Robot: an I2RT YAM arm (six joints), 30 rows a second.
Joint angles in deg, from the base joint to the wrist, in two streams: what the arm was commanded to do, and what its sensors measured. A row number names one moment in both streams.
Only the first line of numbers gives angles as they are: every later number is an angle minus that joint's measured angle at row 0.
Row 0, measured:
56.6 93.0 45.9 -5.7 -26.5 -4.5
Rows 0 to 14, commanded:
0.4 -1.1 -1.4 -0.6 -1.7 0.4
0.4 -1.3 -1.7 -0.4 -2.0 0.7
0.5 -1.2 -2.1 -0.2 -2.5 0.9
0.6 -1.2 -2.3 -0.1 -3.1 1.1
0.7 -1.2 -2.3 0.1 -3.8 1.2
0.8 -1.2 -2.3 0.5 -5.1 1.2
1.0 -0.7 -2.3 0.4 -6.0 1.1
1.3 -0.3 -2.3 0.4 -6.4 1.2
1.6 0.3 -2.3 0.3 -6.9 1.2
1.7 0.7 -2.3 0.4 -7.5 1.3
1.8 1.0 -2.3 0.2 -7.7 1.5
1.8 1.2 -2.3 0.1 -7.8 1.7
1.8 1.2 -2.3 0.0 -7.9 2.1
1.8 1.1 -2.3 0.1 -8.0 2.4
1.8 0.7 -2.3 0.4 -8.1 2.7
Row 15, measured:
1.5 0.4 -2.0 4.2 -4.3 1.1
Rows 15 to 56, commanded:
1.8 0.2 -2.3 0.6 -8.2 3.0
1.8 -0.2 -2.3 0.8 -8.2 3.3
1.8 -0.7 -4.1 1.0 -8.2 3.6
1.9 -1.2 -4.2 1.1 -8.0 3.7
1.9 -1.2 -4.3 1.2 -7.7 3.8
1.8 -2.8 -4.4 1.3 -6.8 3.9
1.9 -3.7 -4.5 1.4 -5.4 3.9
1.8 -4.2 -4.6 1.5 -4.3 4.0
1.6 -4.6 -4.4 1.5 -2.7 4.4
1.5 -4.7 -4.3 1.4 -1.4 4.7
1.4 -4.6 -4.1 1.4 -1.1 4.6
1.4 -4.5 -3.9 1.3 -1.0 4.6
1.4 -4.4 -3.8 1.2 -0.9 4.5
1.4 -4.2 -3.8 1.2 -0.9 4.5
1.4 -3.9 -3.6 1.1 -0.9 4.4
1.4 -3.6 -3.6 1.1 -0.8 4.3
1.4 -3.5 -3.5 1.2 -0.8 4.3
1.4 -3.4 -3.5 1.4 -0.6 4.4
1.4 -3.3 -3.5 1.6 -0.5 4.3
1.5 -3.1 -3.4 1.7 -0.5 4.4
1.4 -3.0 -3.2 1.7 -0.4 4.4
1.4 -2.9 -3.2 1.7 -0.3 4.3
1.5 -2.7 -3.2 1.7 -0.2 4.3
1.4 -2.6 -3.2 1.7 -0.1 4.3
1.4 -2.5 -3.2 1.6 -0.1 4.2
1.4 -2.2 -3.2 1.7 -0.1 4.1
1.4 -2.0 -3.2 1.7 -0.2 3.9
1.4 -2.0 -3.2 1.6 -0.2 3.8
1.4 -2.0 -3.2 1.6 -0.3 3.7
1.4 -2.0 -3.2 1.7 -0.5 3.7
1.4 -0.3 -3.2 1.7 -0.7 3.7
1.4 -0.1 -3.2 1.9 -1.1 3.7
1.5 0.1 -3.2 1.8 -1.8 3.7
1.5 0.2 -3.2 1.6 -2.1 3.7
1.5 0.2 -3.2 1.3 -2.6 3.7
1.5 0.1 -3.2 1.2 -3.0 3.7
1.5 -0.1 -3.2 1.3 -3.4 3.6
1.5 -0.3 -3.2 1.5 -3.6 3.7
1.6 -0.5 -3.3 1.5 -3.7 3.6
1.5 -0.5 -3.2 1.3 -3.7 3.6
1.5 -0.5 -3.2 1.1 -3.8 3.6
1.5 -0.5 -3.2 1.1 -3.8 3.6
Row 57, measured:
1.4 -0.6 -3.0 5.3 -2.3 3.4
